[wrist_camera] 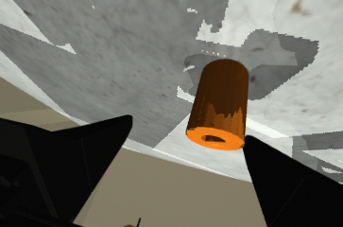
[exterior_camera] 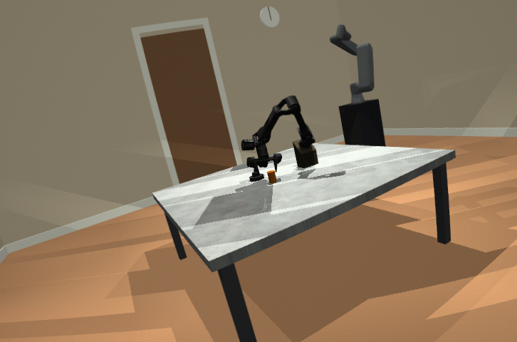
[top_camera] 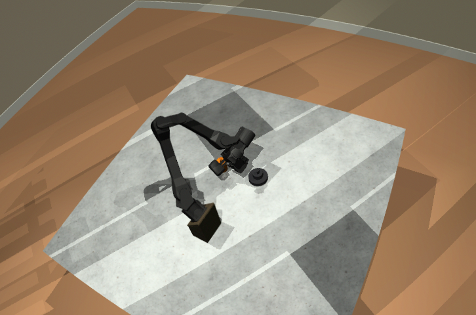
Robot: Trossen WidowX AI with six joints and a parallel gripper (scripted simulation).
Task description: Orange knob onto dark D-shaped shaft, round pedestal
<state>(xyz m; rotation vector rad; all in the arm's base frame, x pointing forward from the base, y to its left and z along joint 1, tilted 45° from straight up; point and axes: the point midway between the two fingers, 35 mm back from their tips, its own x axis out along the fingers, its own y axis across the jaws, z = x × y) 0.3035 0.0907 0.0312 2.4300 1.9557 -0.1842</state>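
Now: gripper tip 3 cm above the orange knob and 2 cm past it. The rest, counted from my gripper tip: pedestal: 17 cm to the right, 2 cm below, 1 cm ahead.
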